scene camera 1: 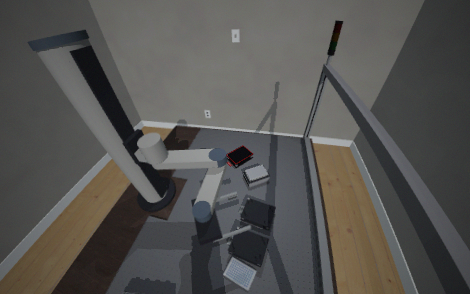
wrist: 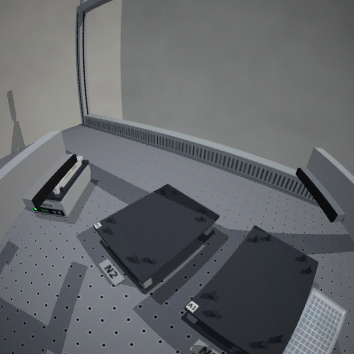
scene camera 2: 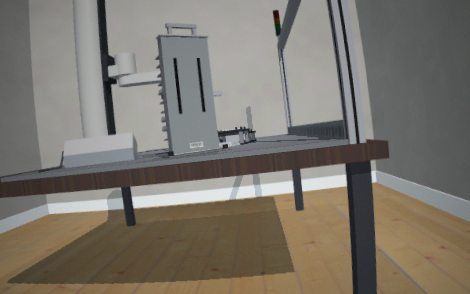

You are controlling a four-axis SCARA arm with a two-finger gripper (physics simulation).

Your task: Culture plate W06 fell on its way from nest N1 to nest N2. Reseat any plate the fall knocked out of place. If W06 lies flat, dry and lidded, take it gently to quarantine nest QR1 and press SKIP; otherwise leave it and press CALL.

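Where they show: gripper, fingertip midpoint: (scene camera 1: 243,209) (wrist: 191,148) (scene camera 2: 213,95); arm's base, origin of the base link: (scene camera 1: 157,194).
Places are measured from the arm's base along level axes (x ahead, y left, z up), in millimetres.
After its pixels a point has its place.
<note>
A pale plate with a grid of wells (scene camera 1: 240,273) {x 617, y -308, z 29 mm} (wrist: 319,322) {x 629, y -308, z 29 mm} lies beside nest N1 (scene camera 1: 248,245) {x 634, y -193, z 70 mm} (wrist: 255,290) {x 621, y -178, z 70 mm}; I can read no label on it, and cannot tell whether it is lidded or dry. Nest N2 (scene camera 1: 257,213) {x 655, y -23, z 59 mm} (wrist: 157,232) {x 641, y -26, z 59 mm} has a dark flat top. A white plate (scene camera 1: 256,173) {x 618, y 228, z 82 mm} sits on the shaker (scene camera 1: 257,183) {x 632, y 189, z 31 mm} (wrist: 52,206) {x 568, y 183, z 41 mm}, partly hidden by a finger in the wrist view. The red-edged nest QR1 (scene camera 1: 240,156) {x 485, y 385, z 53 mm} stands beyond the shaker. My gripper (scene camera 1: 242,211) {x 591, y -91, z 226 mm} (wrist: 191,148) {x 591, y -91, z 226 mm} is open and empty, above and beside the nests. SKIP and CALL buttons cannot be made out.
A tall grey slotted tower (scene camera 2: 190,90) {x 583, y -594, z 188 mm} hides most of the gripper in scene camera 2. A pale sloped box (scene camera 2: 100,150) {x 280, y -562, z 53 mm} stands near the arm's column (scene camera 1: 95,115) {x 45, y -60, z 640 mm} (scene camera 2: 90,70) {x 25, y -71, z 429 mm}. A metal frame (scene camera 1: 400,160) {x 984, y -101, z 620 mm} and a signal light (scene camera 1: 335,38) {x 983, y 687, z 770 mm} (scene camera 2: 276,22) {x 978, y 689, z 768 mm} stand along the far side.
</note>
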